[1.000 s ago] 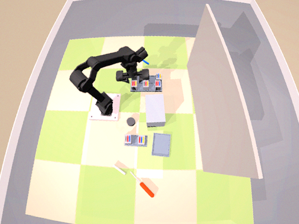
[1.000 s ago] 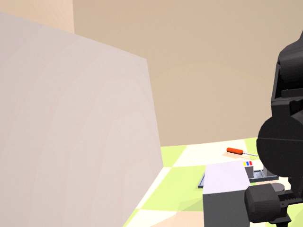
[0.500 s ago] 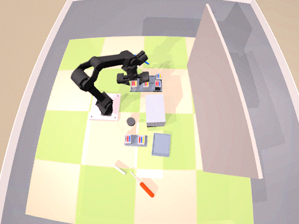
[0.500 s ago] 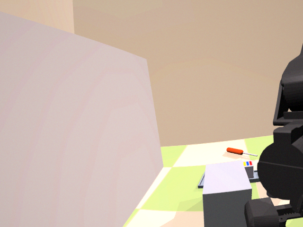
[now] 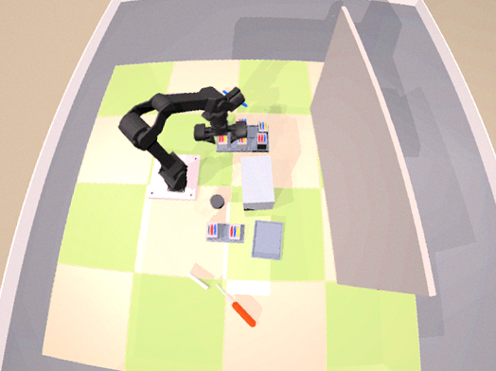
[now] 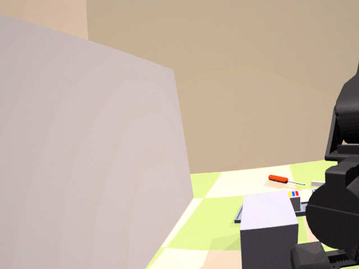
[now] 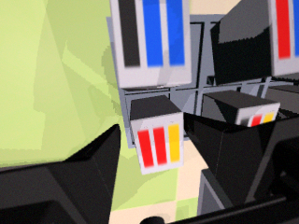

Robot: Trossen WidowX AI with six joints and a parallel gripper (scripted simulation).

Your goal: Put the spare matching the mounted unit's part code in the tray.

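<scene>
Right now the grey tray is 19 cm ahead of my gripper tip, 35 cm to the right of it and 1 cm below it. The rest, counted from my gripper tip: grey box 14 cm ahead, 16 cm to the right, 3 cm above; then dark spare 2 cm above; then blue stick 2 cm ahead, 23 cm to the left, 1 cm below.
</scene>
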